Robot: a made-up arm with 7 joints.
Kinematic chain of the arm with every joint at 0, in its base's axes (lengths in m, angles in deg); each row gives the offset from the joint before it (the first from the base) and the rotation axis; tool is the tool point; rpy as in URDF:
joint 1: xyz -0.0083 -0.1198 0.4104 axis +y
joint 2: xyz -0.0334 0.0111 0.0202 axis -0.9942 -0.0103 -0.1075
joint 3: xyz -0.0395 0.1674 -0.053 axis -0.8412 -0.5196 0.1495
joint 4: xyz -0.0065 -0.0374 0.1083 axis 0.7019 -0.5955 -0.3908
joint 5: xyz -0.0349 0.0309 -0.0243 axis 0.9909 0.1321 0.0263
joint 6: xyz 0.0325 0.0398 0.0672 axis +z
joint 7: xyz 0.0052 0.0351 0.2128 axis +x
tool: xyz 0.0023 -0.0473 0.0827 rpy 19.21 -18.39 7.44
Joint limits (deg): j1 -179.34..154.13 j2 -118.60..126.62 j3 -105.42..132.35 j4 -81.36..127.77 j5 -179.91..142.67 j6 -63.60..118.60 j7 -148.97..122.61
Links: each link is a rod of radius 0.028 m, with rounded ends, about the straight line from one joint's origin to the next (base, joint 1, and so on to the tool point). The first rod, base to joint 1, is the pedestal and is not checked.
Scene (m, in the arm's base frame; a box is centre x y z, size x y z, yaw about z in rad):
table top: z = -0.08
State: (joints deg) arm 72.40 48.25 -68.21 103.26 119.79 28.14 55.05
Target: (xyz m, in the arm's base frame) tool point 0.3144 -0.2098 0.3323
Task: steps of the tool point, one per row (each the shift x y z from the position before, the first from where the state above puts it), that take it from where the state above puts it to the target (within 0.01 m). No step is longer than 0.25 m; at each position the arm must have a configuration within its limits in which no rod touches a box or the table.
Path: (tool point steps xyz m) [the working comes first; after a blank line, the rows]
Joints at the target: 154.13 118.33 -66.79 40.70 59.34 35.44 8.95
Straight joint move there: clear.

1: -0.0368 -0.0710 0.1427
2: 0.0652 -0.0760 0.1464
3: 0.1583 -0.0543 0.0861
4: 0.1958 -0.0074 -0.0192
5: 0.1538 0.0530 -0.1217
6: 0.0487 0.1079 -0.1683

